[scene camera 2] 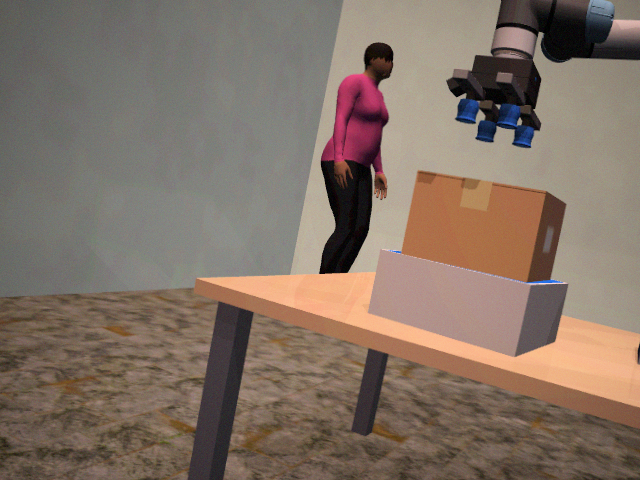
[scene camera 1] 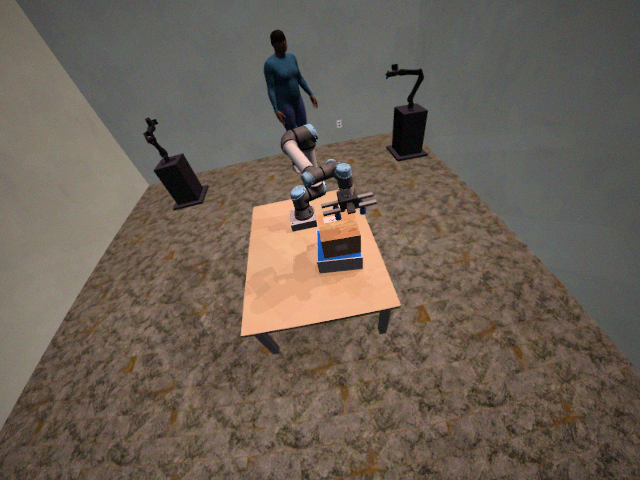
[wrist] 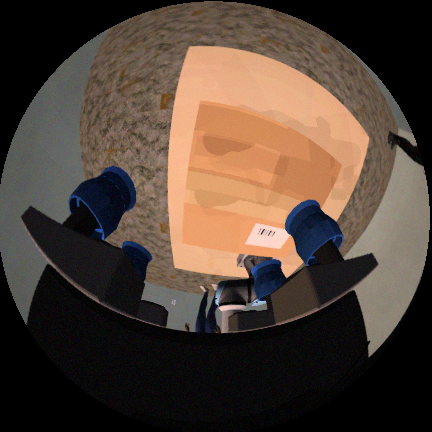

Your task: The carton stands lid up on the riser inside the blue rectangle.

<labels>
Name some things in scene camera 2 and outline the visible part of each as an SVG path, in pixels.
My suction head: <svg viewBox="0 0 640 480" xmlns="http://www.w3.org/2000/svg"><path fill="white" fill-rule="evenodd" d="M479 122L478 133L475 139L493 143L498 126L505 129L515 129L513 145L531 148L534 129L524 125L517 126L520 117L519 106L506 103L501 104L497 123L486 120ZM461 99L458 104L458 113L455 120L475 124L479 111L479 102L471 99Z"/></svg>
A brown carton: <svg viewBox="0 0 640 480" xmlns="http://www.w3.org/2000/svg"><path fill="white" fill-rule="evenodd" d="M417 171L401 254L526 283L551 279L566 203L543 190L421 170Z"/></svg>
A grey riser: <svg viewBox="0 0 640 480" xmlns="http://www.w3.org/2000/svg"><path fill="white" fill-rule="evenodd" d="M380 249L368 308L369 314L511 357L517 357L556 342L569 283L551 279L526 283L401 254L401 251Z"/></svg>
</labels>
